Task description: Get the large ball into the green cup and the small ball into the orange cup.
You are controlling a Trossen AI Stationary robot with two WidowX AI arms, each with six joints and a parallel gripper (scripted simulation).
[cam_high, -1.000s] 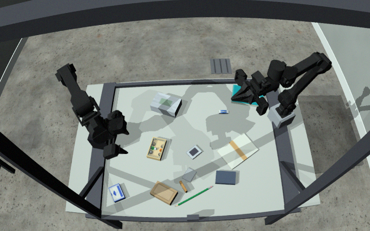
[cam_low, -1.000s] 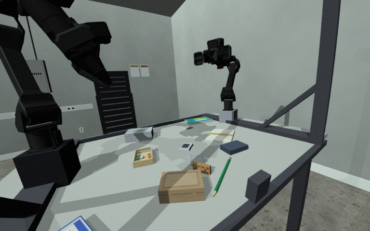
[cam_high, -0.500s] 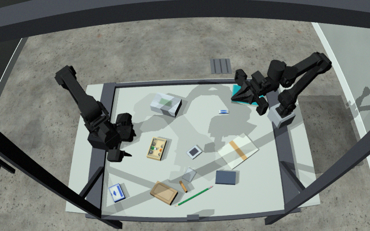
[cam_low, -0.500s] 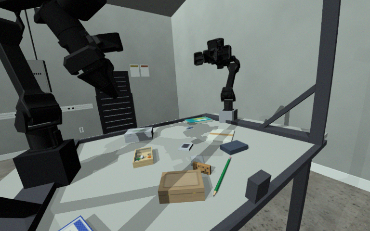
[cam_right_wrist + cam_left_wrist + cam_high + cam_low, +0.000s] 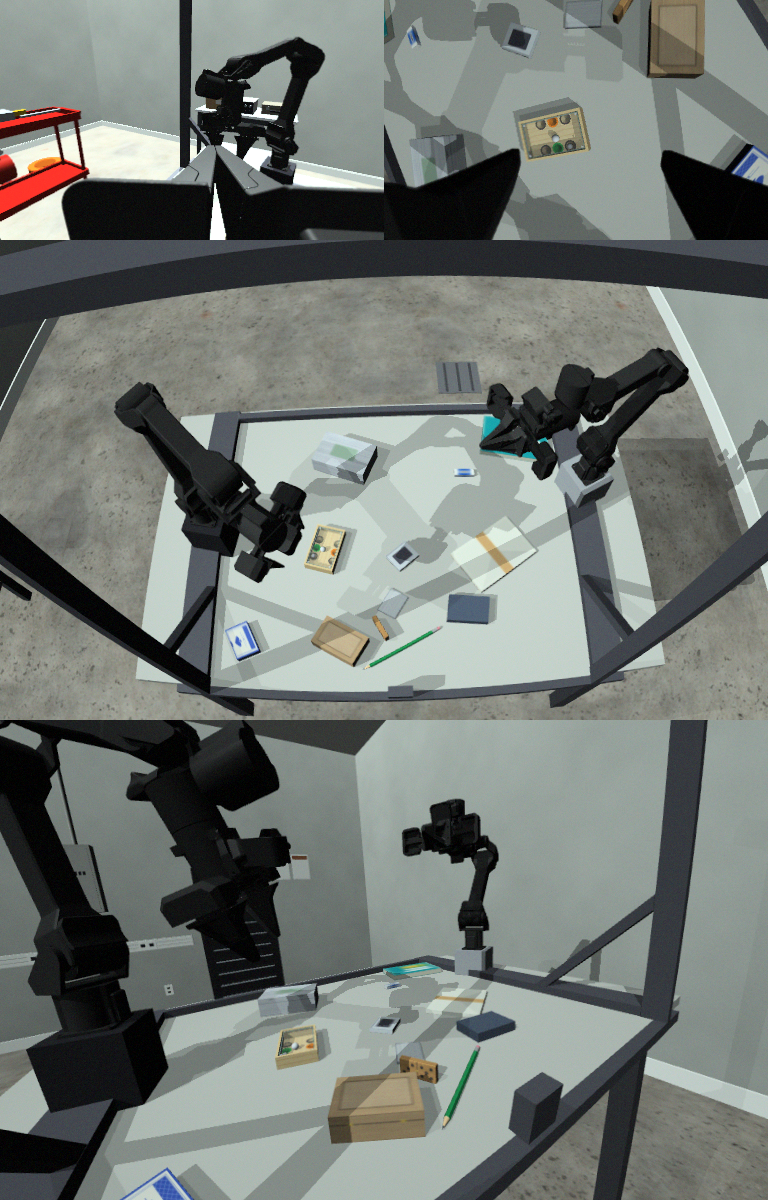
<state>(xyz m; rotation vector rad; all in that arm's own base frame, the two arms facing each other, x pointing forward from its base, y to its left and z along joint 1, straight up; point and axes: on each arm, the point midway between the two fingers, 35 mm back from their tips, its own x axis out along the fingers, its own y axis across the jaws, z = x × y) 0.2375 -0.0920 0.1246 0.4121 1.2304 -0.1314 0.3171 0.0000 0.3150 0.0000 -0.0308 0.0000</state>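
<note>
My left hand is 80 mm short of the covered wooden puzzle, 60 mm to the left of it and 230 mm above it. Round my left hand: dark blue block 110 mm behind, 350 mm to the right, 230 mm below; grey square tile 40 mm ahead, 230 mm to the right, 230 mm below; white box 320 mm ahead, 120 mm to the right, 210 mm below.
</note>
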